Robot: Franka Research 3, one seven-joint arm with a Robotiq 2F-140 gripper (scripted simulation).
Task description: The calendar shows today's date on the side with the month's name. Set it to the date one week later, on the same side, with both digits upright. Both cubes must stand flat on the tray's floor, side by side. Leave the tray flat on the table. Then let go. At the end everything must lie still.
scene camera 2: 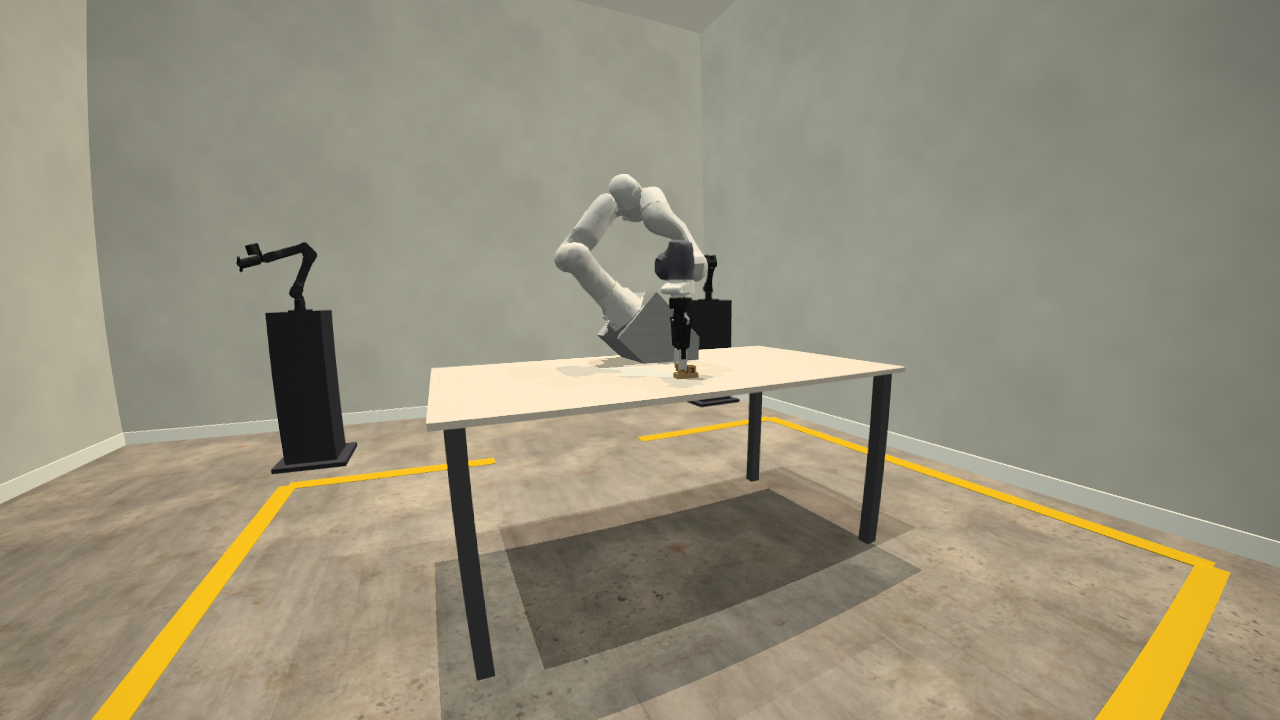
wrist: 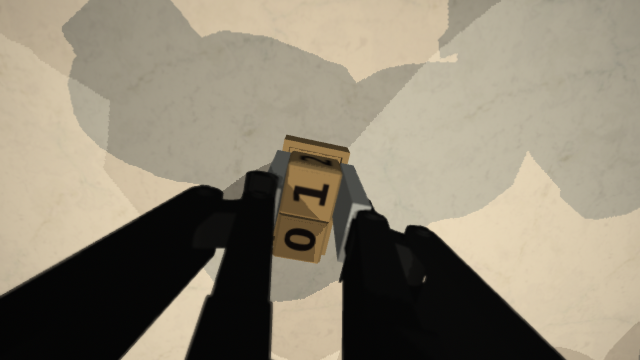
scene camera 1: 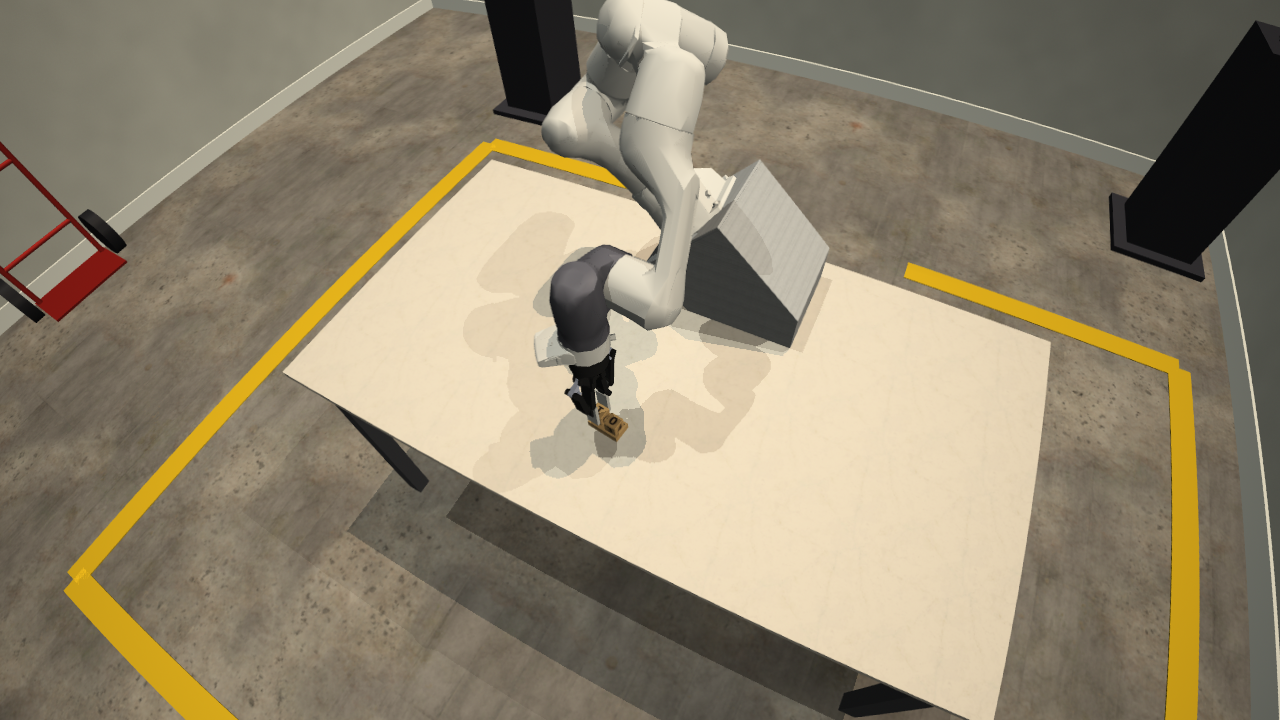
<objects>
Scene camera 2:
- my gripper: 680, 368
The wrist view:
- my gripper: 311, 179
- wooden cube: 312, 182
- wooden cube: 298, 238
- wooden tray: 291, 143
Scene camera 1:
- my gripper: 599, 414
</objects>
